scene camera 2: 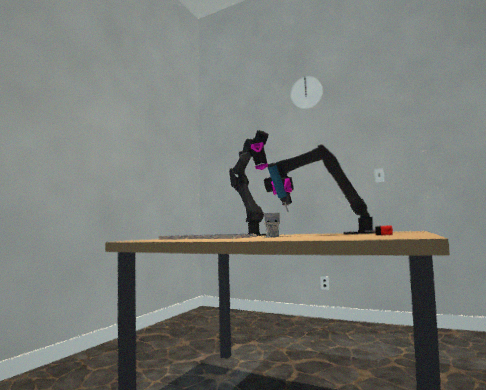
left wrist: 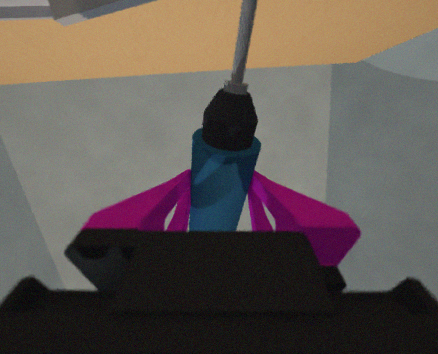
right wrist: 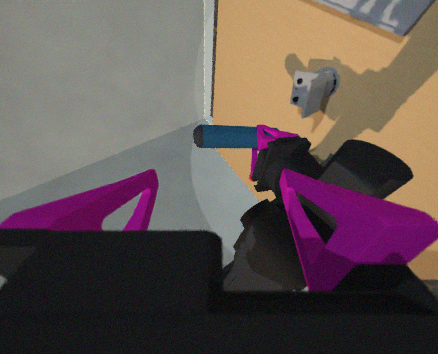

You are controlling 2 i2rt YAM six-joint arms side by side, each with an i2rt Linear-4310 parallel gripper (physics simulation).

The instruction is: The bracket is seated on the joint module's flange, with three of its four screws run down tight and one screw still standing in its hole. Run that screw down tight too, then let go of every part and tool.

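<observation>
The joint module stands on the table with the grey bracket on top. Two dark spots show on the bracket's face in the right wrist view; the screws cannot be made out. My left gripper is shut on the blue screwdriver. The driver's shaft points obliquely down, its tip in the air above and to the right of the bracket in scene camera 2. My right gripper is open and empty, higher up and left of the driver.
A grey flat panel with pale markings lies on the table. A red and black object is at the right, beside the left arm's base. The two forearms are close together above the module.
</observation>
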